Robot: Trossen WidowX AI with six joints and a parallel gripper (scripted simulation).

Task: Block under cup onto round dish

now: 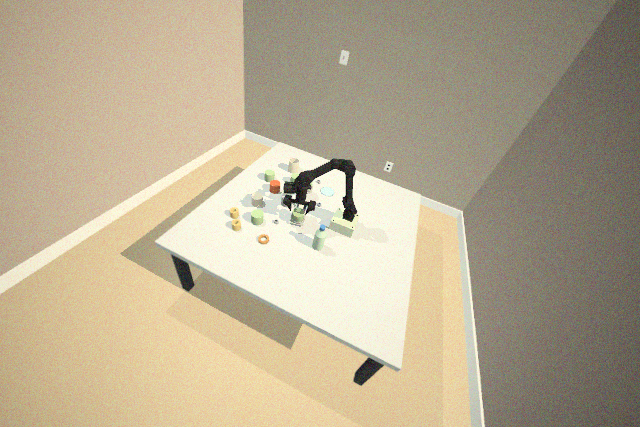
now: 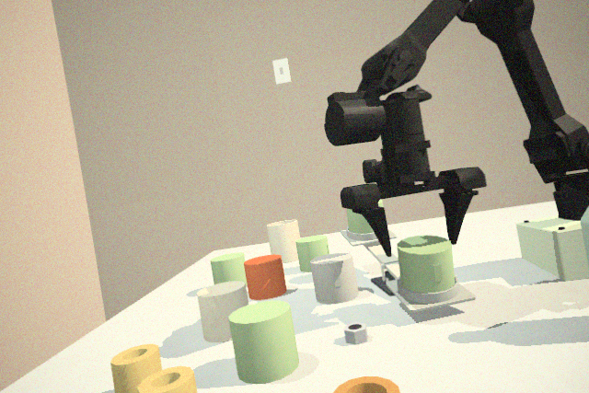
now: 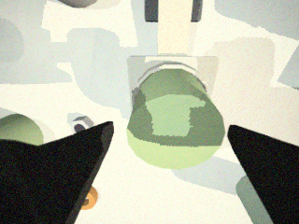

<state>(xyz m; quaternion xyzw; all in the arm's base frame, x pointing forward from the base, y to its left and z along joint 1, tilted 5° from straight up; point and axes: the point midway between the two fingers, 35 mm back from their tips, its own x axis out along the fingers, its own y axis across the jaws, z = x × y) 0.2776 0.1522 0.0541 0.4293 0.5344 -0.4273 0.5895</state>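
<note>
Right now my gripper tip is 1 cm to the left of the small grey-blue block and 4 cm above it. Round my gripper tip: cream cylinder (30 cm ahead, 1 cm to the left, 4 cm below); then balance (4 cm ahead, 13 cm to the right, 4 cm below); then grey cylinder (13 cm ahead, 9 cm to the right, 4 cm below).
</note>
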